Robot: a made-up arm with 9 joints. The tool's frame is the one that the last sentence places.
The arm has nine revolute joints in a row. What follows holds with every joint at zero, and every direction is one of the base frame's. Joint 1 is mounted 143 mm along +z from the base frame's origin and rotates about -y. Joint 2 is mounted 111 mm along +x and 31 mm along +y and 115 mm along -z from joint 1 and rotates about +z. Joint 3 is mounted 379 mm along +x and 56 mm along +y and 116 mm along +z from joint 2 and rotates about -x. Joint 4 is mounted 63 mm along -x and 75 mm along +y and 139 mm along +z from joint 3 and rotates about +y. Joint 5 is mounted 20 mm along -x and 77 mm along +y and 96 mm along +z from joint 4 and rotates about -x. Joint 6 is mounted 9 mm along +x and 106 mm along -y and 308 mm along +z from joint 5 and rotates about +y. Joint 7 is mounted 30 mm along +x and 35 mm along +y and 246 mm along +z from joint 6 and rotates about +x. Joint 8 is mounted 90 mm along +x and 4 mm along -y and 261 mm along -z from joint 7 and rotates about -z. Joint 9 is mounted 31 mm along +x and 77 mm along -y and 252 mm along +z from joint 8 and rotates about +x. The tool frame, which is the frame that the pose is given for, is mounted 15 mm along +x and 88 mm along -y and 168 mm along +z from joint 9; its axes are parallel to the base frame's.
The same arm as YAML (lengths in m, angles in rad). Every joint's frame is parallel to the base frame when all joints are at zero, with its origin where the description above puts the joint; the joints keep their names.
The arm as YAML. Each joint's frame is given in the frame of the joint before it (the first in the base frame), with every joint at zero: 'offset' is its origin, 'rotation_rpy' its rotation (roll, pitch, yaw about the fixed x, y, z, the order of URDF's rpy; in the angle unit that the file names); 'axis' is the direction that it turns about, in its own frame. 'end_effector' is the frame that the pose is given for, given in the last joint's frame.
length_unit: m
angle_unit: rad
chain:
  - id: joint 1
    offset: [0.0, 0.0, 0.143]
    rotation_rpy: [0.0, 0.0, 0.0]
    axis: [0.0, -1.0, 0.0]
  - id: joint 2
    offset: [0.111, 0.031, -0.115]
    rotation_rpy: [0.0, 0.0, 0.0]
    axis: [0.0, 0.0, 1.0]
  - id: joint 3
    offset: [0.379, 0.056, 0.116]
    rotation_rpy: [0.0, 0.0, 0.0]
    axis: [-1.0, 0.0, 0.0]
  - id: joint 4
    offset: [-0.063, 0.075, 0.139]
    rotation_rpy: [0.0, 0.0, 0.0]
    axis: [0.0, 1.0, 0.0]
  - id: joint 5
    offset: [-0.02, 0.077, 0.096]
    rotation_rpy: [0.0, 0.0, 0.0]
    axis: [-1.0, 0.0, 0.0]
  - id: joint 6
    offset: [0.009, -0.106, 0.308]
    rotation_rpy: [0.0, 0.0, 0.0]
    axis: [0.0, 1.0, 0.0]
  - id: joint 7
    offset: [0.03, 0.035, 0.246]
    rotation_rpy: [0.0, 0.0, 0.0]
    axis: [1.0, 0.0, 0.0]
  - id: joint 8
    offset: [0.09, -0.004, -0.261]
    rotation_rpy: [0.0, 0.0, 0.0]
    axis: [0.0, 0.0, -1.0]
  - id: joint 9
    offset: [0.031, -0.077, 0.252]
    rotation_rpy: [0.0, 0.0, 0.0]
    axis: [1.0, 0.0, 0.0]
end_effector:
  offset: [0.015, -0.088, 0.168]
  rotation_rpy: [0.0, 0.0, 0.0]

